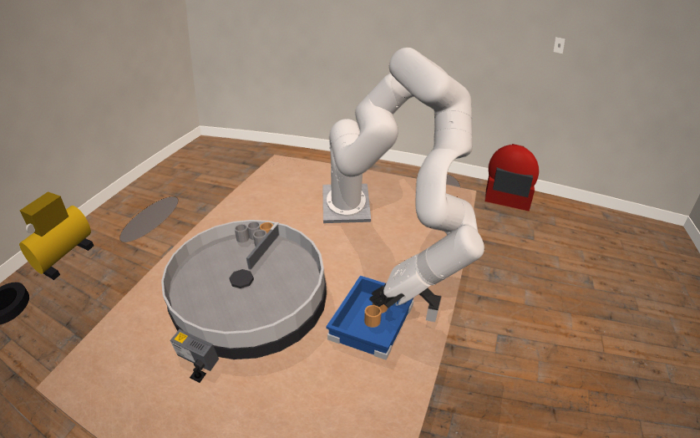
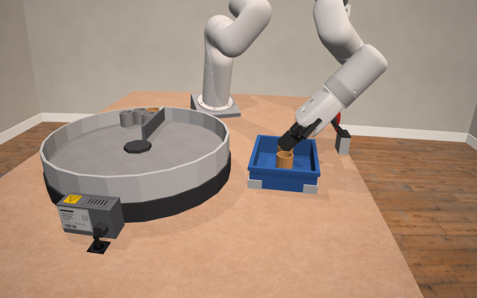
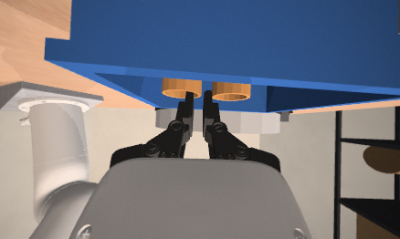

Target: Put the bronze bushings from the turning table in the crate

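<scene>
Right now the blue crate is 40 mm below my hand, 30 mm ahead of it and 10 mm to the right of it. Round my hand: turning table (350 mm to the right, 30 mm ahead, 10 mm below).
</scene>
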